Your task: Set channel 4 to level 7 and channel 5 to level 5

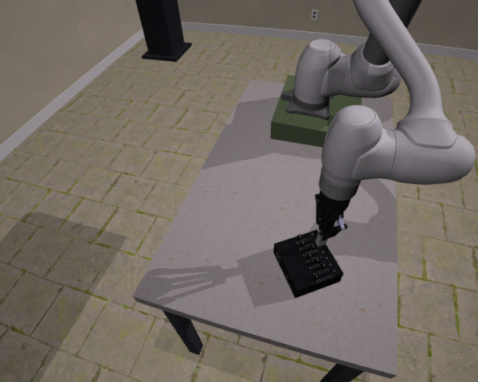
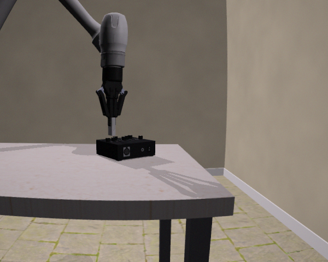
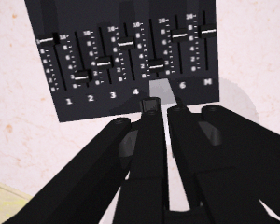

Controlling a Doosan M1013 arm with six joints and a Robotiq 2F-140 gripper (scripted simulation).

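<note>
Now: the channel 5 fader cap 40 mm below my hand, 20 mm to the right of it and 10 mm ahead of it. Also, from my hand: channel 6 fader cap (50 mm to the right, 40 mm below, 10 mm ahead); channel 4 fader cap (50 mm ahead, 40 mm below, 20 mm to the right); channel 3 fader cap (60 mm ahead, 40 mm below).
</note>
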